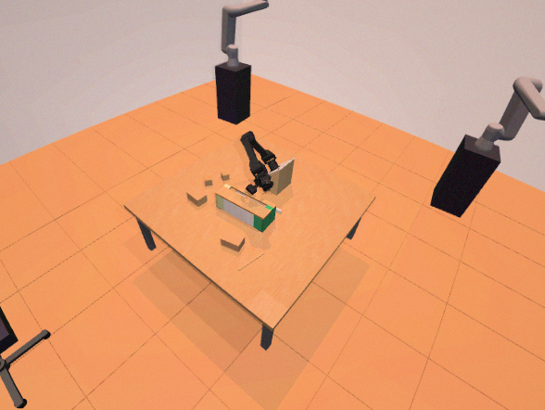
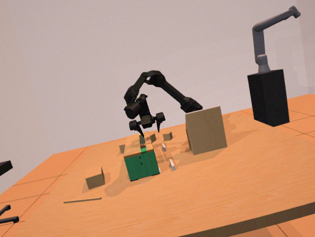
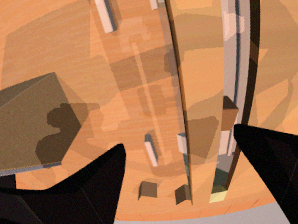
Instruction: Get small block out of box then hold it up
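My gripper tip is now 90 mm above the long box, 40 mm short of it and 30 mm to the left of it. Round my gripper tip: thin stick 380 mm ahead, 220 mm to the left, 150 mm below; then orange block 70 mm below, 50 mm ahead, 40 mm to the right.
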